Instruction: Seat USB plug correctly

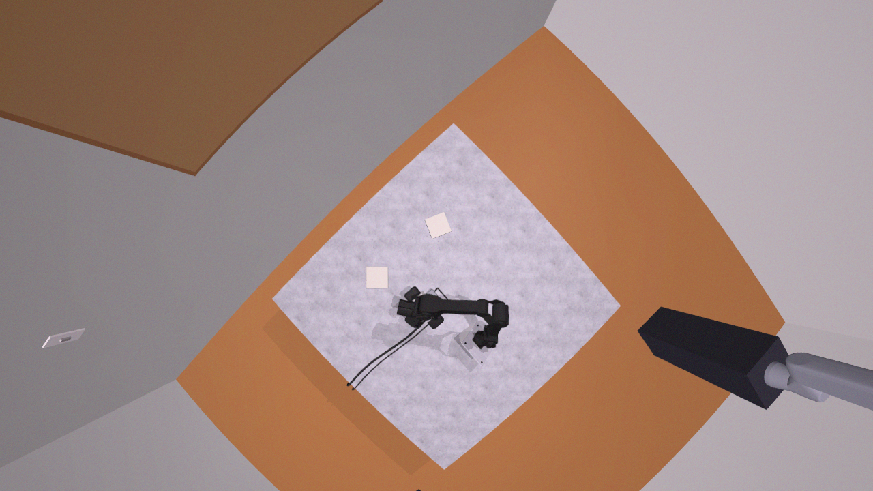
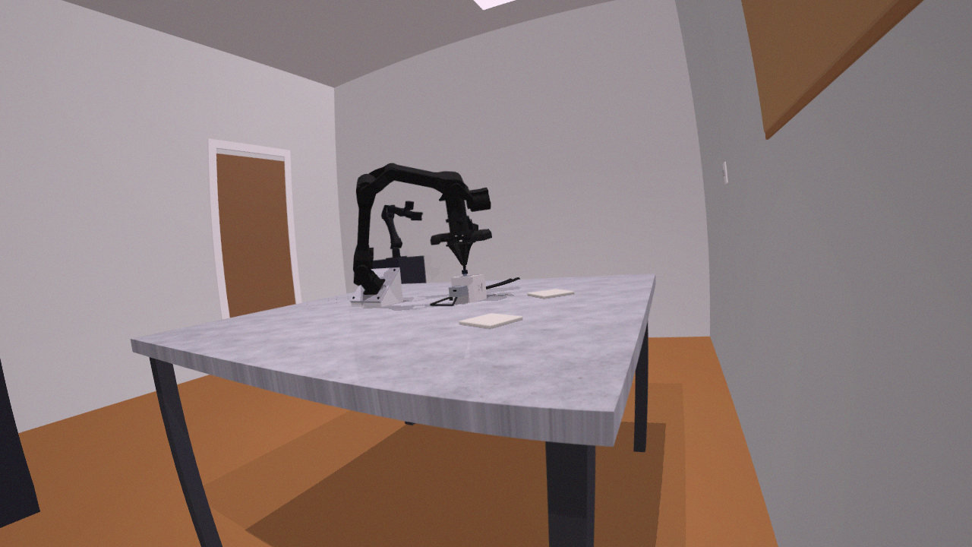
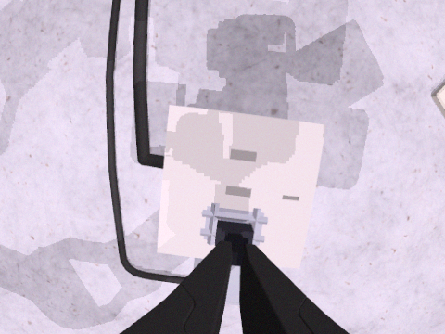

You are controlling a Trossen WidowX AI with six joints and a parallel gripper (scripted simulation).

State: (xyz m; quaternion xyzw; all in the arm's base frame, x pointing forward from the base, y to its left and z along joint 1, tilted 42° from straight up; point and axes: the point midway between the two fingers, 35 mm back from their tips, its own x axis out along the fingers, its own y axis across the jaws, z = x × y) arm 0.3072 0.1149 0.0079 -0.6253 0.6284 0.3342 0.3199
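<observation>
The dark USB plug lies 2 cm below my gripper tip.
</observation>
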